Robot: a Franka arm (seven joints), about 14 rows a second.
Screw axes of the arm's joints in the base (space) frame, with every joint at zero. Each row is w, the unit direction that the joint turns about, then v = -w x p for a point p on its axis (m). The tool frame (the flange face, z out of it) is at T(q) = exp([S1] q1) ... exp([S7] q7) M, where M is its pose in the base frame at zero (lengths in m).
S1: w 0 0 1 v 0 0 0
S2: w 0 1 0 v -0.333 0 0
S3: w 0 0 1 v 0 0 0
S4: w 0 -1 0 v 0.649 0 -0.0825
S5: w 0 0 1 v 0 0 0
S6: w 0 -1 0 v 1.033 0 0
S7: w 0 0 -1 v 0 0.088 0
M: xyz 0.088 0 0.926 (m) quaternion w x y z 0 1 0 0
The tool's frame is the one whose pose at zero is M.
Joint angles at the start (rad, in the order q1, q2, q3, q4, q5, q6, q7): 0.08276, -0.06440, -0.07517, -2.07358, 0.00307, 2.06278, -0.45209
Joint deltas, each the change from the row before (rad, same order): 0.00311, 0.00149, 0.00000, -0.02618, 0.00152, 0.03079, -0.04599; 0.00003, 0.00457, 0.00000, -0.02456, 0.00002, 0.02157, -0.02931; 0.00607, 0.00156, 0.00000, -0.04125, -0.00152, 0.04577, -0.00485; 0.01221, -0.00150, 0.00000, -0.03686, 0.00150, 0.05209, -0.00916; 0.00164, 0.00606, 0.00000, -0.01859, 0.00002, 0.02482, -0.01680; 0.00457, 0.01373, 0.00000, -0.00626, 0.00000, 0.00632, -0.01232; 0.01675, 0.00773, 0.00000, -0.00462, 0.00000, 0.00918, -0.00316
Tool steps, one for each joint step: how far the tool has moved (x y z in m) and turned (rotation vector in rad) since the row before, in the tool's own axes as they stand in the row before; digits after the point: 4 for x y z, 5 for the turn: -0.0014, -0.0026, 0.0103, -0.00023, 0.00337, -0.04826; -0.0027, -0.0014, 0.0119, 0.00336, -0.00677, -0.02921; -0.0028, -0.0052, 0.0157, -0.00249, 0.00192, -0.01159; -0.0003, -0.0076, 0.0112, -0.00679, 0.01531, -0.02037; -0.0015, -0.0019, 0.0093, -0.00043, -0.00006, -0.01834; 0.0007, -0.0024, 0.0094, 0.00663, -0.01197, -0.01683; 0.0046, -0.0075, 0.0053, 0.00200, -0.00258, -0.01985
